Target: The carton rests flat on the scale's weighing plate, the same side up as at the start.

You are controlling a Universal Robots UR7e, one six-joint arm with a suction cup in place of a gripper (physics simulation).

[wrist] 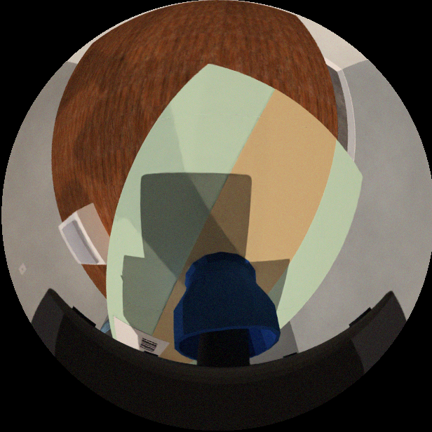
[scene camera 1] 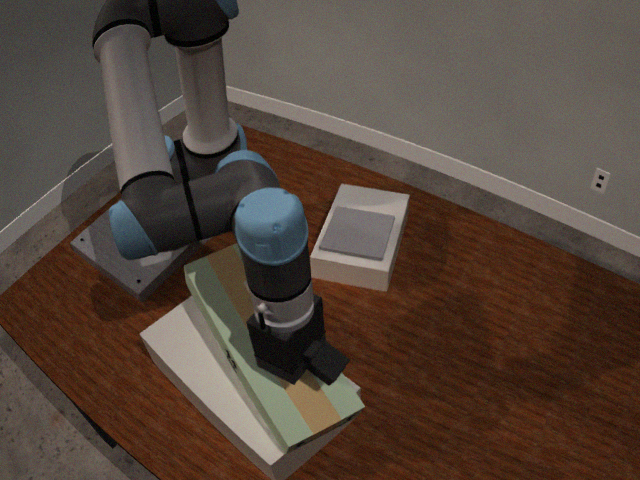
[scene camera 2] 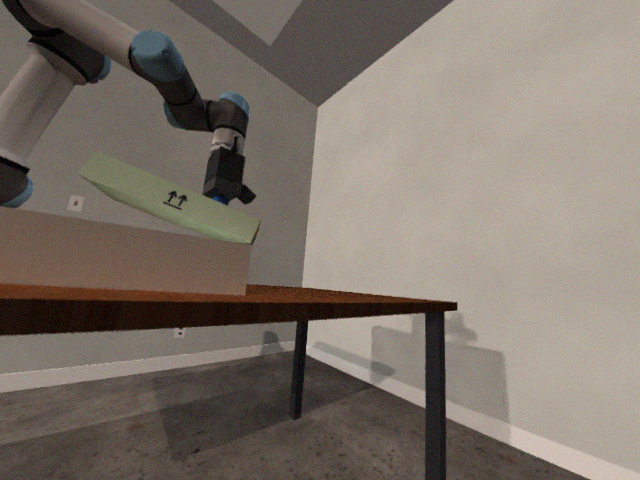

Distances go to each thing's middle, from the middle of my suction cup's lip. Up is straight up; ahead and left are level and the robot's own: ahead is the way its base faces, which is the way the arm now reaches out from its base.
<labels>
My suction cup is 60 mm past the carton [scene camera 1: 297, 414], 30 mm to the right of it and 20 mm above it. Round my suction cup: scale [scene camera 1: 358, 245] 130 mm behind, 440 mm to the left, 160 mm below; large white block [scene camera 2: 50, 250] 120 mm behind, 10 mm to the left, 150 mm below.
</labels>
